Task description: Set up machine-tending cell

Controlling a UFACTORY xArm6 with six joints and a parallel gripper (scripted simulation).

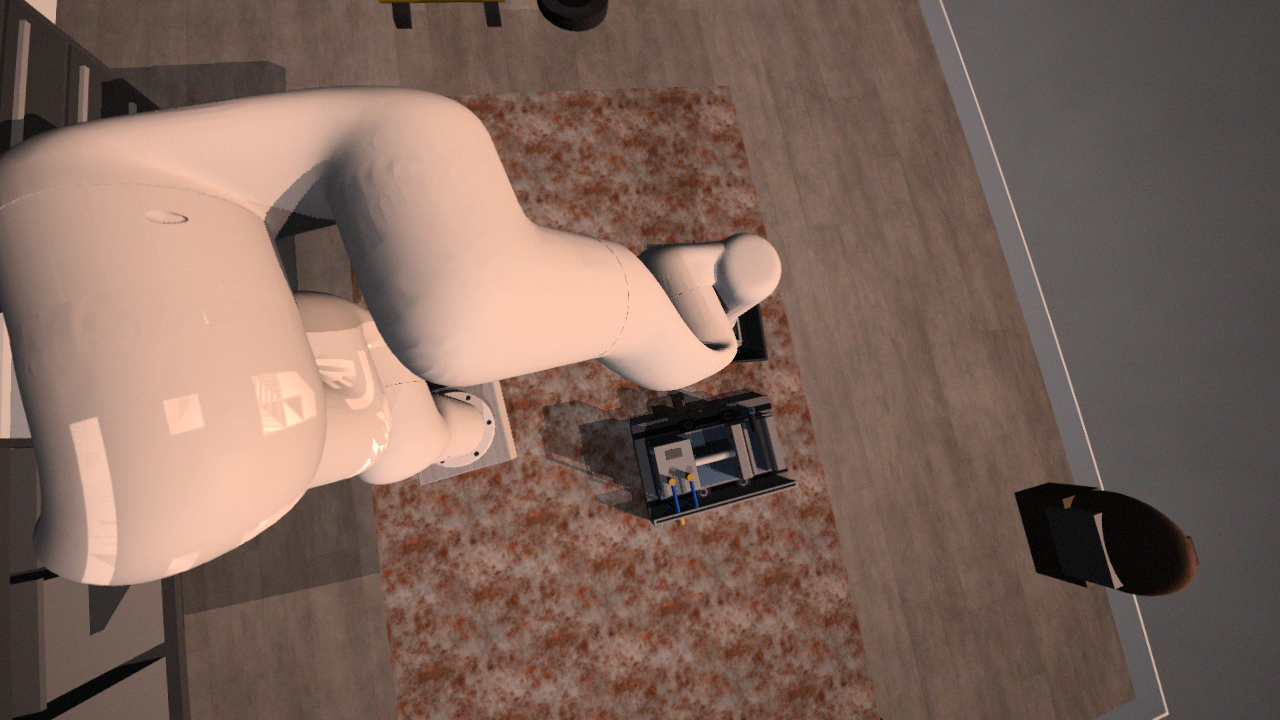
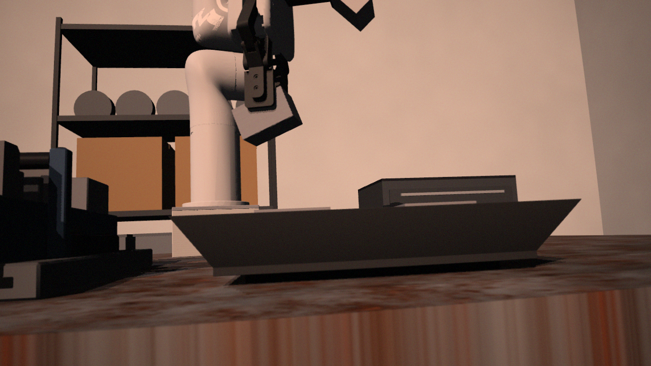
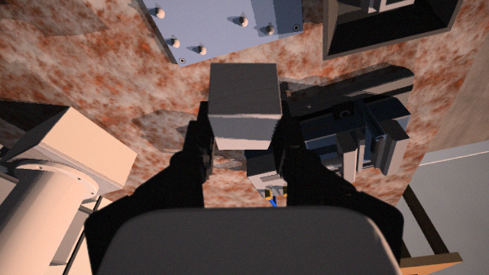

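Now: hand 4 cm short of the brass blank, 11 cm to the right of it and 16 cm above it. From my hand the other things lie so: vise piston rod (5 cm ahead, 23 cm to the right, 11 cm below); then vise body (7 cm ahead, 23 cm to the right, 14 cm below).
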